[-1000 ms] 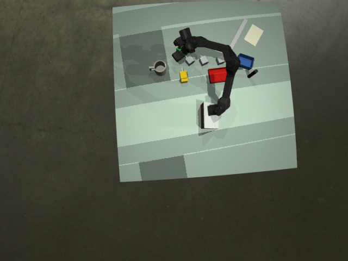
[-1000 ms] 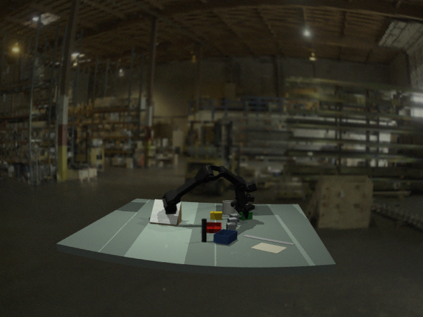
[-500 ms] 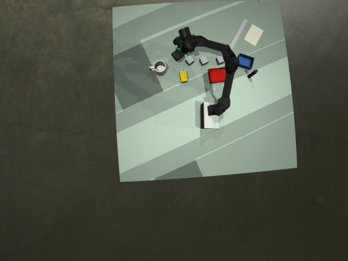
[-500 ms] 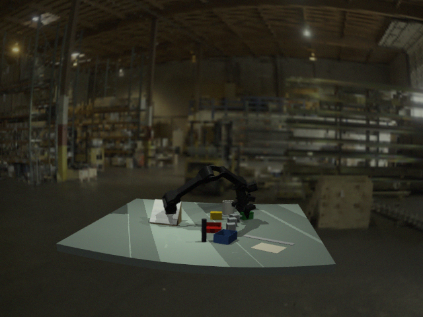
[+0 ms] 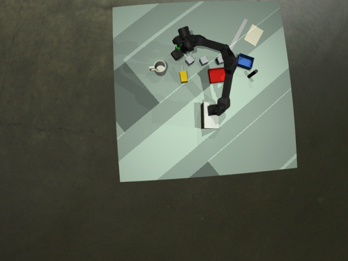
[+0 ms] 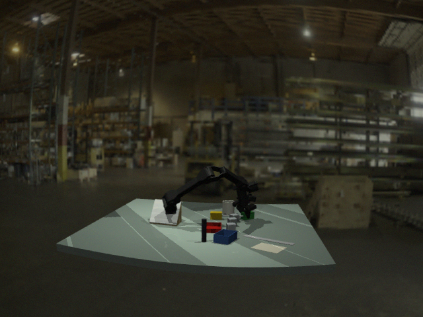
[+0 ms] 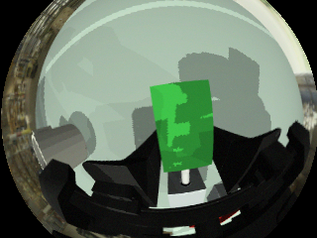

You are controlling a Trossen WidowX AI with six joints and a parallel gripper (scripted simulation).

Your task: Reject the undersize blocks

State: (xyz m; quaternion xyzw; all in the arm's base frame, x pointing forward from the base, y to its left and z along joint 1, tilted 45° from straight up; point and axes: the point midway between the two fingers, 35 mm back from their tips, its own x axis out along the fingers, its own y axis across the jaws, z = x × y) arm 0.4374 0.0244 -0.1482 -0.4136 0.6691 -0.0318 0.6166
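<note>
Now: the steel block 14 cm to the right of my gripper tip, 9 cm behind it and 1 cm above it. Also, from my gripper tip: yellow block: 16 cm behind, 1 cm to the left, 1 cm above; green GO gauge: 2 cm behind, 1 cm to the right, 1 cm above; mug: 18 cm to the left, 11 cm behind, 2 cm above.
</note>
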